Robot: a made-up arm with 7 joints. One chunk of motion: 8 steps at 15 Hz.
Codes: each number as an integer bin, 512 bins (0 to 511) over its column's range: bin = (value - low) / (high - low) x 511, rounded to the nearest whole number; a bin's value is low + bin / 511 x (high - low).
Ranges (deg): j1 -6.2..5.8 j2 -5.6..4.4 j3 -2..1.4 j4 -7.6..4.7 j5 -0.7..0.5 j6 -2.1..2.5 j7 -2.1..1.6
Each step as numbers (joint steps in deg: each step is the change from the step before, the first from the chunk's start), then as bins.
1 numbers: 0.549 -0.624 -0.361 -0.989 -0.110 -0.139 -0.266
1 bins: 287 254 246 275 251 218 253
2 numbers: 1.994 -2.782 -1.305 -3.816 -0.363 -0.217 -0.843
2 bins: 349 144 104 157 144 209 174
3 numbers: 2.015 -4.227 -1.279 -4.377 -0.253 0.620 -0.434
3 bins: 350 70 108 134 190 302 230
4 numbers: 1.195 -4.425 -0.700 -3.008 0.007 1.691 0.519
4 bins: 315 60 195 191 301 421 362
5 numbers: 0.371 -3.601 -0.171 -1.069 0.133 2.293 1.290
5 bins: 280 102 275 271 355 488 468
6 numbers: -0.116 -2.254 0.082 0.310 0.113 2.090 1.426
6 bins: 259 171 313 329 346 465 487
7 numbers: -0.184 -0.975 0.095 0.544 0.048 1.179 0.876
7 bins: 256 236 315 338 319 364 411
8 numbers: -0.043 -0.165 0.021 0.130 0.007 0.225 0.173
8 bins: 262 278 304 321 301 258 314
